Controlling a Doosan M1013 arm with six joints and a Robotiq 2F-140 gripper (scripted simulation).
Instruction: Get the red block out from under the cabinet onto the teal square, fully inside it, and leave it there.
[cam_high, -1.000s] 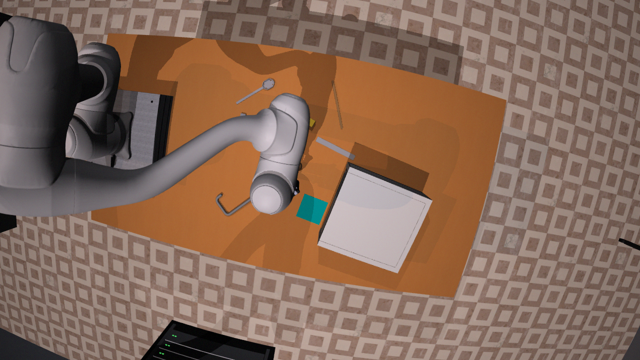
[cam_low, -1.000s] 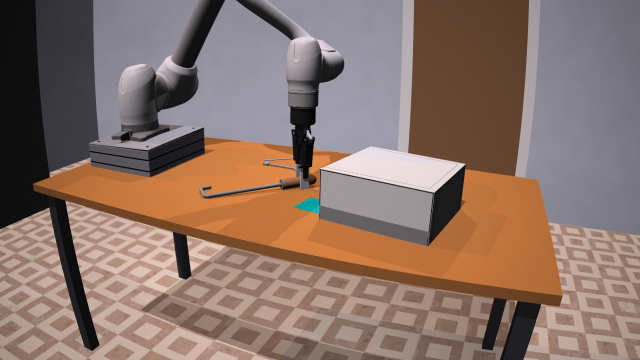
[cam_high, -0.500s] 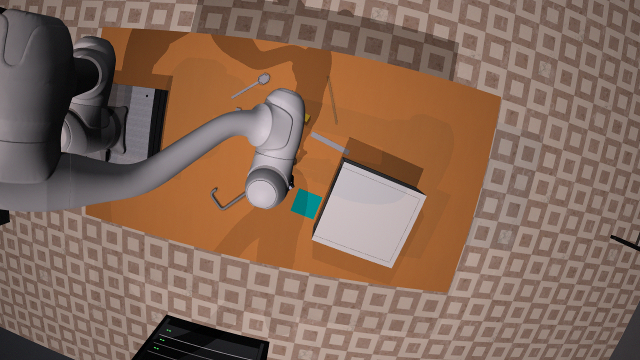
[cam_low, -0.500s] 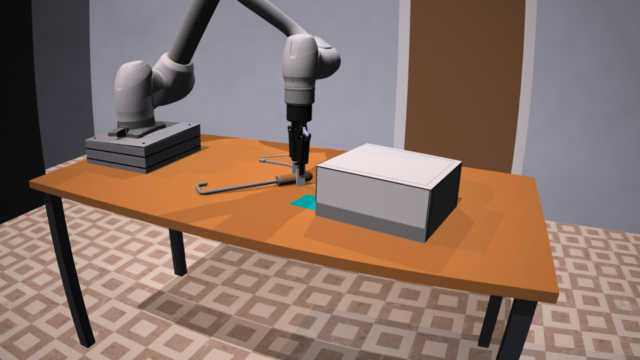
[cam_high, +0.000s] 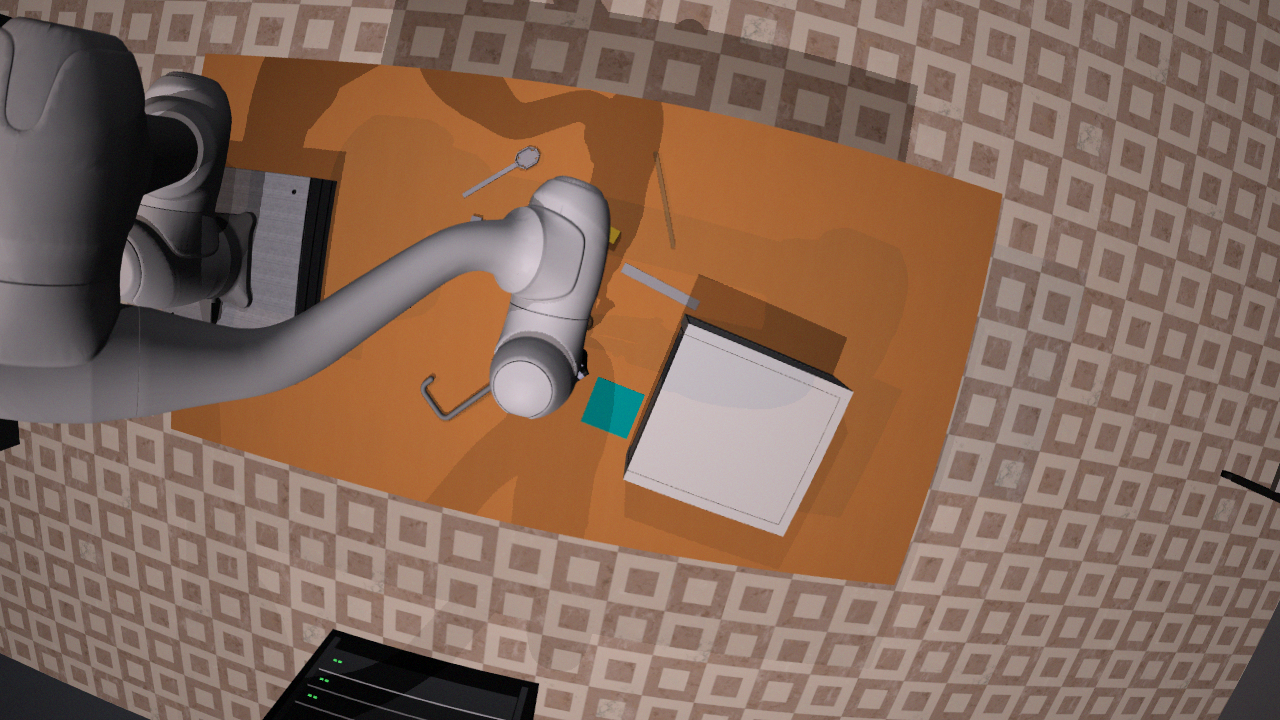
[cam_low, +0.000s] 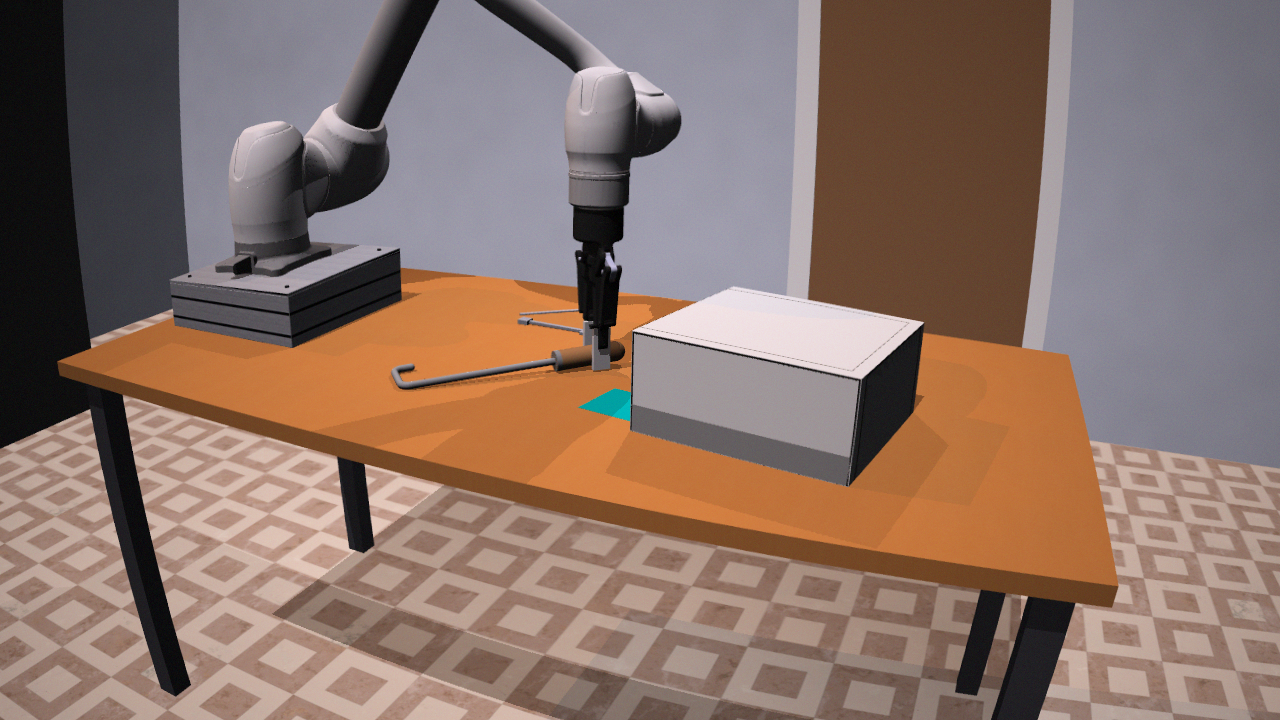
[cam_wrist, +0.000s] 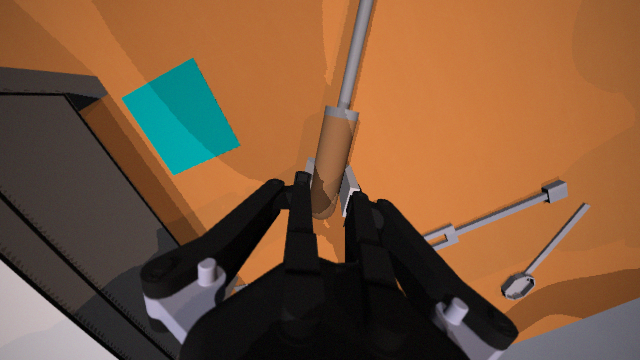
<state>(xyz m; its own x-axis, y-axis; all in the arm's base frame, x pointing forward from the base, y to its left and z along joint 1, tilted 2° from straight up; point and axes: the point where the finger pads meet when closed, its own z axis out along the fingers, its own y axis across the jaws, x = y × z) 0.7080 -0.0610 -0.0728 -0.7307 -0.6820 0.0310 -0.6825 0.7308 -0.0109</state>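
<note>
The forked tool is 16 cm to the left of my hand, 13 cm behind it and 3 cm below it. Round my hand: flat grey bar: 15 cm ahead, 10 cm to the left, 4 cm below; then teal square: 13 cm to the right, 9 cm ahead, 4 cm below; then hook tool: 13 cm behind, 7 cm to the right, 2 cm below.
</note>
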